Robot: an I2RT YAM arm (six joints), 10 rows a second.
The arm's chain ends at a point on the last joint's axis. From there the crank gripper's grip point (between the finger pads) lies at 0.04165 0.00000 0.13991 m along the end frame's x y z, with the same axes.
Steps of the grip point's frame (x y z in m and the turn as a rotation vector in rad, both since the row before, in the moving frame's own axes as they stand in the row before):
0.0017 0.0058 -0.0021 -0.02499 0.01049 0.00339
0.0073 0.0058 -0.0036 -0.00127 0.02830 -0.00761
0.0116 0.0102 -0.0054 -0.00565 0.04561 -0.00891
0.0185 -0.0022 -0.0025 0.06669 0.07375 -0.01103
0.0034 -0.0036 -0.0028 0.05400 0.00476 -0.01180
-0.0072 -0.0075 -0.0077 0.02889 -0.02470 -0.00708
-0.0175 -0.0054 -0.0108 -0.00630 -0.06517 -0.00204
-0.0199 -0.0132 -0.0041 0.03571 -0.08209 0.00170
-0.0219 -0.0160 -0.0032 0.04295 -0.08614 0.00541
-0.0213 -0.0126 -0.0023 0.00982 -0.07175 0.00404
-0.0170 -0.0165 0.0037 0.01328 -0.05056 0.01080
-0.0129 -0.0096 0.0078 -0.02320 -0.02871 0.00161
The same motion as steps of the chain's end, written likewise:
0.0002 0.0022 -0.0016 -0.02499 0.01049 0.00339
0.0034 0.0060 -0.0024 -0.00127 0.02830 -0.00761
0.0053 0.0098 -0.0034 -0.00565 0.04561 -0.00891
0.0084 0.0075 0.0013 0.06669 0.07375 -0.01103
0.0028 0.0044 -0.0024 0.05400 0.00476 -0.01180
-0.0037 -0.0032 -0.0086 0.02889 -0.02470 -0.00708
-0.0083 -0.0062 -0.0132 -0.00630 -0.06517 -0.00204
-0.0083 -0.0082 -0.0070 0.03571 -0.08209 0.00170
-0.0097 -0.0101 -0.0061 0.04295 -0.08614 0.00541
-0.0112 -0.0114 -0.0049 0.00982 -0.07175 0.00404
-0.0099 -0.0150 0.0018 0.01328 -0.05056 0.01080
-0.0089 -0.0129 0.0067 -0.02320 -0.02871 0.00161

